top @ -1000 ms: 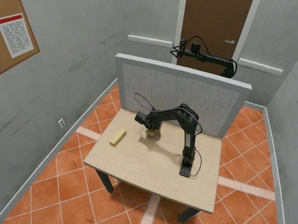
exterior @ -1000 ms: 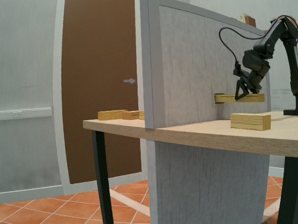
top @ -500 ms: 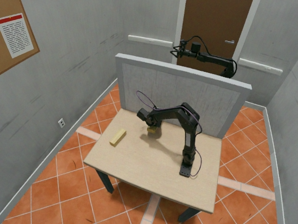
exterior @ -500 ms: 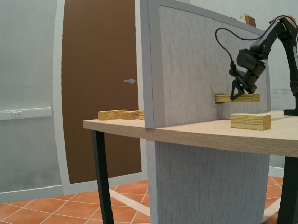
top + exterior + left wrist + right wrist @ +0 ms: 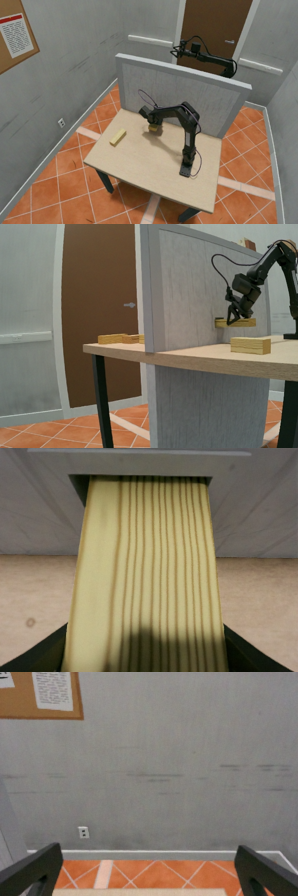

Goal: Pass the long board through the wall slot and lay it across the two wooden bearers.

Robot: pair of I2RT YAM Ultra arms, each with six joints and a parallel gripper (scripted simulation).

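My left hand is 50 mm to the left of the long board. From my left hand the other things lie so: wooden offcut 210 mm ahead, 240 mm to the left, 70 mm below.
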